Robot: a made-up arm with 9 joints. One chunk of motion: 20 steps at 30 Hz.
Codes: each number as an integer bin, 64 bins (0 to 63) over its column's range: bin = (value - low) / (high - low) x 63, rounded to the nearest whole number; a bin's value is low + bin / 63 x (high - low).
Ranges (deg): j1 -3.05..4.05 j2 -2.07..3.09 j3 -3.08..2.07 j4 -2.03..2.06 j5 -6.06..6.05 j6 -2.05..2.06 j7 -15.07..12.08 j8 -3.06..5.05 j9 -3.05..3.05
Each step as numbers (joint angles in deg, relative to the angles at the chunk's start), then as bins.
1 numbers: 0.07 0.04 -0.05 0.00 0.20 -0.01 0.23 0.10 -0.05
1 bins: 28 26 37 31 33 31 36 25 31
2 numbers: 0.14 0.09 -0.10 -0.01 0.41 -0.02 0.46 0.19 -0.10
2 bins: 28 26 36 31 34 31 36 25 30
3 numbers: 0.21 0.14 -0.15 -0.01 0.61 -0.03 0.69 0.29 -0.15
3 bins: 29 27 36 31 35 31 37 26 30
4 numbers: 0.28 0.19 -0.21 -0.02 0.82 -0.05 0.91 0.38 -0.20
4 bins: 30 28 35 31 36 31 37 27 29
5 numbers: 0.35 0.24 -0.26 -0.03 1.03 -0.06 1.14 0.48 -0.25
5 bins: 30 28 34 31 37 31 38 27 29
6 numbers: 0.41 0.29 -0.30 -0.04 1.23 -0.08 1.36 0.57 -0.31
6 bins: 31 29 34 31 38 30 38 28 28
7 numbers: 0.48 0.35 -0.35 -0.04 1.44 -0.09 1.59 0.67 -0.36
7 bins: 31 30 33 31 39 30 39 29 28
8 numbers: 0.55 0.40 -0.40 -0.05 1.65 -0.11 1.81 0.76 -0.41
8 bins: 32 30 33 30 40 30 39 30 27
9 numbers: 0.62 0.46 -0.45 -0.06 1.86 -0.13 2.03 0.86 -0.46
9 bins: 33 31 32 30 41 29 40 30 27
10 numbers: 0.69 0.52 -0.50 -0.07 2.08 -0.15 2.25 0.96 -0.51
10 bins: 33 32 32 30 42 29 40 31 26
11 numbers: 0.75 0.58 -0.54 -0.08 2.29 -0.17 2.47 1.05 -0.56
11 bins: 34 32 31 30 43 29 41 32 26
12 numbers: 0.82 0.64 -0.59 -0.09 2.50 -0.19 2.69 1.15 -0.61
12 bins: 34 33 30 30 45 29 41 33 25
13 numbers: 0.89 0.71 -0.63 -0.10 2.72 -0.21 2.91 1.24 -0.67
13 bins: 35 34 30 30 46 28 42 33 25
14 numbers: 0.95 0.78 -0.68 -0.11 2.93 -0.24 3.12 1.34 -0.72
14 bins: 35 35 29 30 47 28 42 34 24
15 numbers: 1.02 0.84 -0.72 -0.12 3.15 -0.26 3.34 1.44 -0.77
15 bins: 36 36 29 29 48 27 43 35 24
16 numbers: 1.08 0.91 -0.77 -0.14 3.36 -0.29 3.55 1.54 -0.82
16 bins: 37 36 28 29 49 27 43 36 23
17 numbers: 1.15 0.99 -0.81 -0.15 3.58 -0.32 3.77 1.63 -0.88
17 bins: 37 37 28 29 50 27 44 36 22
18 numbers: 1.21 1.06 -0.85 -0.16 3.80 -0.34 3.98 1.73 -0.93
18 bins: 38 38 27 29 51 26 44 37 22
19 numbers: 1.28 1.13 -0.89 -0.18 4.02 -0.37 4.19 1.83 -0.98
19 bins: 38 39 27 28 52 26 45 38 21
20 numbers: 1.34 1.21 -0.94 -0.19 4.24 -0.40 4.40 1.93 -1.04
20 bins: 39 40 26 28 54 25 45 39 21
